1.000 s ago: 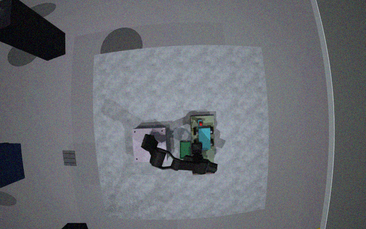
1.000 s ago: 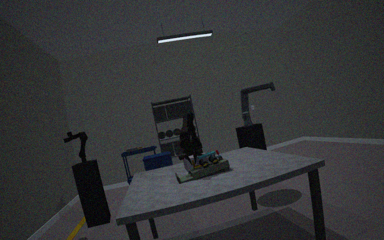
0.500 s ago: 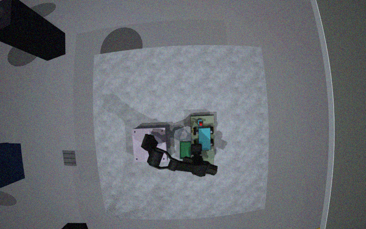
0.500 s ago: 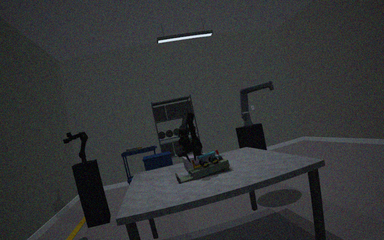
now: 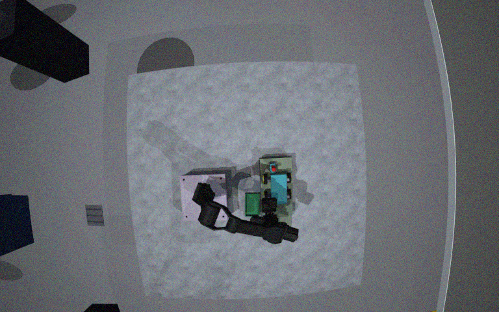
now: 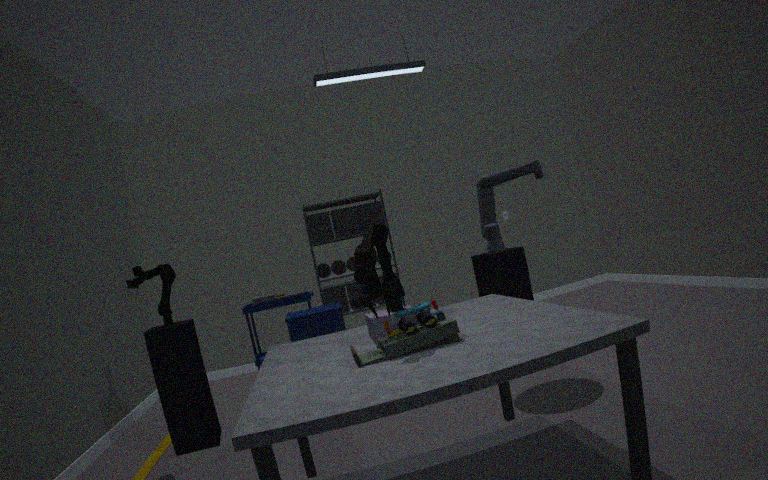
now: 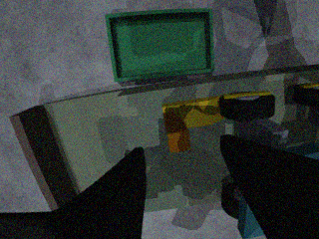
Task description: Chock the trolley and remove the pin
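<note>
My gripper tip is now 6 cm short of the red-headed stop pin, 20 cm to the right of it and 2 cm above it. From my gripper tip the other things lie so: trolley 7 cm ahead, 10 cm to the left, 3 cm below; yellow chock 1 cm ahead, 3 cm to the left, 6 cm below; green tray 6 cm behind, 3 cm to the left, 15 cm below.
</note>
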